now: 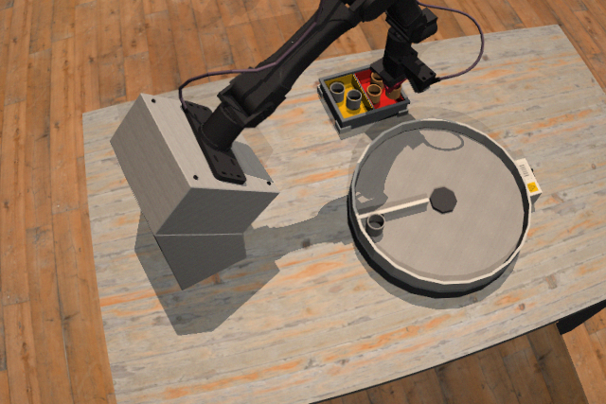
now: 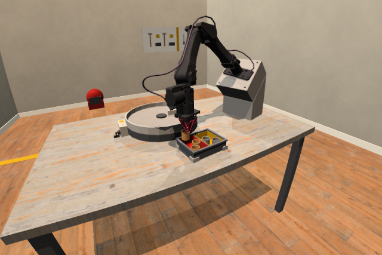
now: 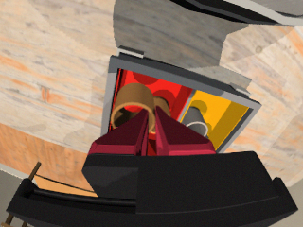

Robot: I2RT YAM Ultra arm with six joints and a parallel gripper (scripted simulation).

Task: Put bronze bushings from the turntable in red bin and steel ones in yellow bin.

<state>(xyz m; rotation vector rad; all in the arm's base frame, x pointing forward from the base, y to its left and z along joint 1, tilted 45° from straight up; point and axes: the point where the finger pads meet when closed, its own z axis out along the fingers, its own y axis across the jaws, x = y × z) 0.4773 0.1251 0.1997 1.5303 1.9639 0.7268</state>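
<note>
Now: the red bin 70 mm below my hand and 40 mm to the left of it. Also, from my hand: turntable 310 mm to the right, 30 mm below, 10 mm behind; two-part bin tray 60 mm below, 40 mm to the left, 40 mm behind; yellow bin 90 mm behind, 70 mm below, 40 mm to the left.
</note>
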